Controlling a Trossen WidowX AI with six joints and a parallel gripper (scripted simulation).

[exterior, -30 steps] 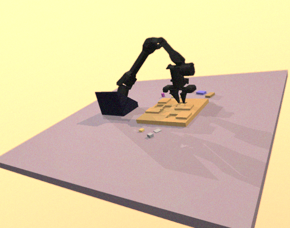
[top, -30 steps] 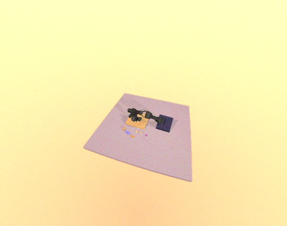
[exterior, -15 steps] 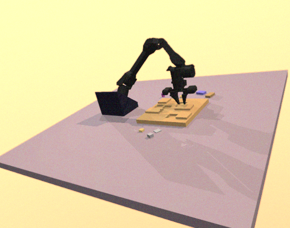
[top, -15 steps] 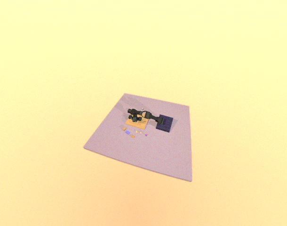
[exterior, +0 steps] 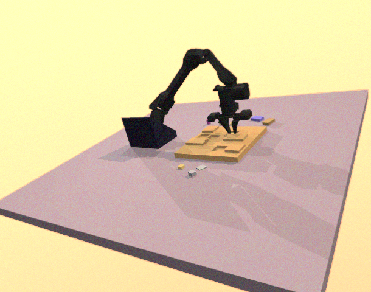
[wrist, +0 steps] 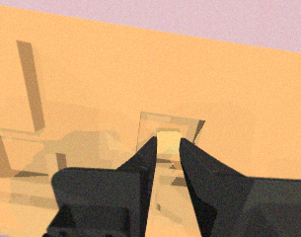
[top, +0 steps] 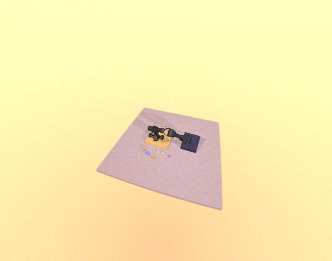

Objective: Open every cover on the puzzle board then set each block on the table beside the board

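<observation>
My gripper tip is 33 cm to the left of the grey cube, 1 cm past it and 1 cm above it. Round my gripper tip: magenta block: 22 cm behind, 18 cm to the left; blue block: 21 cm to the left, 4 cm ahead, 1 cm below.
</observation>
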